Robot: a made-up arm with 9 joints. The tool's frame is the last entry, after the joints. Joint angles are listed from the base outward. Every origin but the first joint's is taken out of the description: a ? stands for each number. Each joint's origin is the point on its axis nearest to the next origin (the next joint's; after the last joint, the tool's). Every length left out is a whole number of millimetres.
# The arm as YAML. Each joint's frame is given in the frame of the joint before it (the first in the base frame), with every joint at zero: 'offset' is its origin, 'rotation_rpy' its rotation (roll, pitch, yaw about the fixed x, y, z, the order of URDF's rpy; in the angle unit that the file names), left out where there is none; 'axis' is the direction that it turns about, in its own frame. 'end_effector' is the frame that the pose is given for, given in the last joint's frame.
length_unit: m
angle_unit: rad
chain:
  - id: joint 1
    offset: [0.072, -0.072, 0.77]
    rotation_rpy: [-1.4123, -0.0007, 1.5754]
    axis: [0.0, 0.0, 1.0]
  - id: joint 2
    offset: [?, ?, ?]
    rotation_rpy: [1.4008, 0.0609, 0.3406]
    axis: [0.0, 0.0, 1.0]
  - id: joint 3
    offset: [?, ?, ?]
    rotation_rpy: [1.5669, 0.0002, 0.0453]
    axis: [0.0, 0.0, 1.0]
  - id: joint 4
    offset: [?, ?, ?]
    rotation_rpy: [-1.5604, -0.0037, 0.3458]
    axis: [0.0, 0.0, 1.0]
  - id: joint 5
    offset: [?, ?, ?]
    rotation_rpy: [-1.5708, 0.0, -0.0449]
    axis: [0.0, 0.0, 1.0]
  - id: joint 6
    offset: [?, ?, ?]
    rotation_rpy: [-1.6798, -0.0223, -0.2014]
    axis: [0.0, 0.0, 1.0]
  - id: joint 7
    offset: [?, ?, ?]
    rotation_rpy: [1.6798, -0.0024, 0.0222]
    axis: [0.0, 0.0, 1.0]
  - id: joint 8
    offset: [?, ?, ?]
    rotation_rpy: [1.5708, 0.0, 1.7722]
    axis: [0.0, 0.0, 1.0]
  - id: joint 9
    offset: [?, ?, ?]
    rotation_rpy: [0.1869, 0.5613, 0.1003]
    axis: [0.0, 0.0, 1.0]
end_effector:
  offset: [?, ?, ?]
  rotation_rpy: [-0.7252, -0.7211, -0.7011]
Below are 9 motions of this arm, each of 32 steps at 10 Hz.
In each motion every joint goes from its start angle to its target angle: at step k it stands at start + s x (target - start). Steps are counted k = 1, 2, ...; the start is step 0. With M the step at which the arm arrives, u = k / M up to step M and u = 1 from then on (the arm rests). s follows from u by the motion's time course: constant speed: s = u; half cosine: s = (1 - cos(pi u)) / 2; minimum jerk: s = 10 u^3 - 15 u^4 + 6 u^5.
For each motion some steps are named. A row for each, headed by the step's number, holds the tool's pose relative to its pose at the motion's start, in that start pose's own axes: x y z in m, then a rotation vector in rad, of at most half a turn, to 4 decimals.
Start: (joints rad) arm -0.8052 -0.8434 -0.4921 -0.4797 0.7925 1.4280 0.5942 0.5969 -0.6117
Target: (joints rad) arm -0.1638 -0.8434 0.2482 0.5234 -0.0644 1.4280 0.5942 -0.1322 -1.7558
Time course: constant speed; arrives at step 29
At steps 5, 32:
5: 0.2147 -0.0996 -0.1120 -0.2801 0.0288 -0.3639
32: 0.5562 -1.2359 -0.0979 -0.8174 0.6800 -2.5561

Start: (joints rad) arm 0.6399 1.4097 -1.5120 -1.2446 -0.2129 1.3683 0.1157 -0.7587 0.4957
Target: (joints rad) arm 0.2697 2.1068 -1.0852 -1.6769 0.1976 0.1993 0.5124 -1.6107 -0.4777
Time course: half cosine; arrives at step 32
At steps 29, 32:
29: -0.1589 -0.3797 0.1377 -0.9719 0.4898 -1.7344
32: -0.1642 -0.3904 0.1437 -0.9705 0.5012 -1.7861

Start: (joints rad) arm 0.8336 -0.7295 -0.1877 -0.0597 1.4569 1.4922 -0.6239 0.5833 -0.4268
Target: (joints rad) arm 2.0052 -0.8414 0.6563 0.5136 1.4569 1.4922 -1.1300 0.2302 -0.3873
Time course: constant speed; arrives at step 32
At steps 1, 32:
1: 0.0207 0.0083 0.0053 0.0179 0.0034 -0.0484
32: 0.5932 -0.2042 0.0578 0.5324 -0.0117 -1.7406

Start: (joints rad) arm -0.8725 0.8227 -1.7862 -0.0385 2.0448 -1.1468 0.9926 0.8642 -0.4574
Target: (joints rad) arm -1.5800 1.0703 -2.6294 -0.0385 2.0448 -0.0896 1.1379 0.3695 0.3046
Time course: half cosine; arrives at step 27
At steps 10, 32:
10: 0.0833 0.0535 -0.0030 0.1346 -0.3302 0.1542
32: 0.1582 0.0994 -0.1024 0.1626 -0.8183 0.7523

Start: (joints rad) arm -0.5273 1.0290 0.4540 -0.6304 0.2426 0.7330 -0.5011 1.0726 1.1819
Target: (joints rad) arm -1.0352 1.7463 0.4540 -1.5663 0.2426 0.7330 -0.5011 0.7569 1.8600
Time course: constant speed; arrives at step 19
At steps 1, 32:
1: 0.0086 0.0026 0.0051 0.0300 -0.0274 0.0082
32: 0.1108 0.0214 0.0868 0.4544 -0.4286 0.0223

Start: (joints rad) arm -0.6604 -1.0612 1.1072 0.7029 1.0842 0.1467 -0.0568 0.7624 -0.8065
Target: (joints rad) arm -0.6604 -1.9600 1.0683 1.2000 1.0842 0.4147 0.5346 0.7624 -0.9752
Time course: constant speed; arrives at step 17
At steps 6, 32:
6: -0.0941 -0.0024 0.0688 -0.0584 0.3688 0.3318
32: -0.1799 -0.1184 0.2915 -0.1163 0.9184 1.0355

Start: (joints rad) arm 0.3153 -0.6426 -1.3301 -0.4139 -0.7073 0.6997 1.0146 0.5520 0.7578
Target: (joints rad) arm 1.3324 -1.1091 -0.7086 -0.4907 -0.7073 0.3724 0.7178 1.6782 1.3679
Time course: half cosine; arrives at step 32
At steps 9, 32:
9: 0.0869 0.0037 0.0618 0.0945 -0.2692 0.1166
32: 0.2469 -0.3150 0.3980 -0.2476 -1.1321 0.7159

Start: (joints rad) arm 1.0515 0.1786 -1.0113 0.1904 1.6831 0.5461 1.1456 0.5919 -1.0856
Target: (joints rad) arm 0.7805 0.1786 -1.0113 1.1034 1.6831 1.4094 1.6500 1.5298 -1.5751
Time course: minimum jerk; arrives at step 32
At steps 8, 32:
8: 0.0036 -0.0111 0.0975 0.1178 -0.0714 0.0089
32: 0.0997 -0.4949 0.6271 1.1409 -0.8180 -0.4785

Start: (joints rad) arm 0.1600 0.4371 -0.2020 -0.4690 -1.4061 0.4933 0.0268 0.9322 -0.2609
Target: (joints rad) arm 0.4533 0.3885 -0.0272 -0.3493 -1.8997 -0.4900 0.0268 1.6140 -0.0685
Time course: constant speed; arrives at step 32
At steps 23, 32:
23: -0.0106 -0.1555 -0.1352 -0.4738 -0.4675 0.4704
32: -0.0163 -0.2313 -0.1591 -0.6547 -0.5277 0.6808

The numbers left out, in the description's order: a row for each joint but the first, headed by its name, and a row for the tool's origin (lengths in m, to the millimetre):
joint 2: -0.058 0.058 0.0
joint 3: 0.013 -0.035 0.0
joint 4: 0.05 -0.267 0.0
joint 5: 0.063 0.347 0.0
joint 6: -0.2 -0.324 0.0
joint 7: -0.06 0.104 0.0
joint 8: -0.315 0.057 0.0
joint 9: 0.066 -0.064 0.0
tool: 0.051 -0.022 0.0

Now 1 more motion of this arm.
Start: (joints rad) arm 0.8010 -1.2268 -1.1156 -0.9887 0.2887 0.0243 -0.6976 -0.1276 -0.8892
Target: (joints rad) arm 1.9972 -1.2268 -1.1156 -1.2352 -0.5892 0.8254 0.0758 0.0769 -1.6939
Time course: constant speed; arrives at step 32
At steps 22, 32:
22: 0.0822 0.0813 0.5230 0.2168 1.1592 0.2968
32: 0.4256 -0.0291 0.6933 0.4978 1.4629 0.3492

